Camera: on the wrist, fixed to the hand. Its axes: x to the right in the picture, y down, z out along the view.
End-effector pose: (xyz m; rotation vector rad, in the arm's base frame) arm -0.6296 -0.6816 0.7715 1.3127 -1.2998 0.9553
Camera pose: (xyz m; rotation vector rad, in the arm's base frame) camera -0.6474 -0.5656 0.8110 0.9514 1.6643 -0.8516
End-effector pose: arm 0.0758 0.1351 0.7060 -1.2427 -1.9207 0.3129
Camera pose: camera 0.1818 0.1394 0.7699 1.9108 -0.8707 -1.3701
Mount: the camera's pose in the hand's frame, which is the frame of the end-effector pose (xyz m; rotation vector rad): 0.0152 0.0334 -0.1183 -0.0319 -0.8244 2.9408
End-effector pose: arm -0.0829 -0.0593 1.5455 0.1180 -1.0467 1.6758
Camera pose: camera -0.0672 0.0321 1.4634 0.5150 0.4819 -1.1708
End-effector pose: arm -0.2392 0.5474 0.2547 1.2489 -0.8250 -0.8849
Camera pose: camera -0.1233 0.5874 0.2724 -1.1523 -1.8847 1.1938
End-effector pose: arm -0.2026 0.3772 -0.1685 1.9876 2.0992 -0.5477
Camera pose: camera -0.1579 0.4390 -0.0709 1.6877 -1.6348 -0.2201
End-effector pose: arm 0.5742 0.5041 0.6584 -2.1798 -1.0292 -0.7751
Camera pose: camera 0.5802 0.4087 0.7372 -1.3858 1.9634 1.3933
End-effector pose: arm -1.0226 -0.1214 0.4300 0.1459 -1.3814 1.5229
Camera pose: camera -0.9929 -0.0127 0.3786 0.8435 0.5015 -1.0961
